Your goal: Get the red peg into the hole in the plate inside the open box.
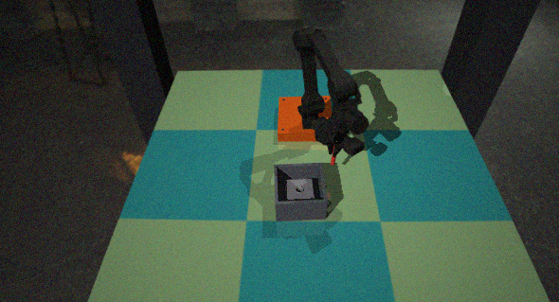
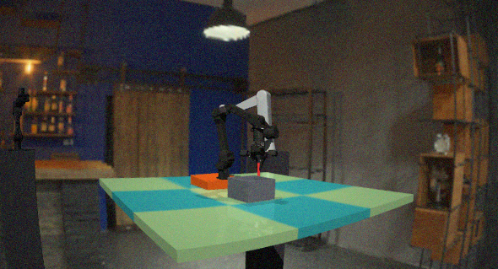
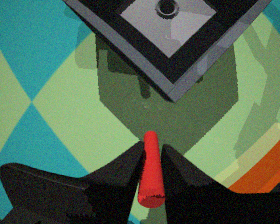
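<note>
Right now my gripper tip is 11 cm to the left of the grey plate, 9 cm short of it and 8 cm above it. Round my gripper tip: grey box: 11 cm to the right, 9 cm below, 9 cm ahead; red peg: 1 cm to the left, 1 cm behind.
</note>
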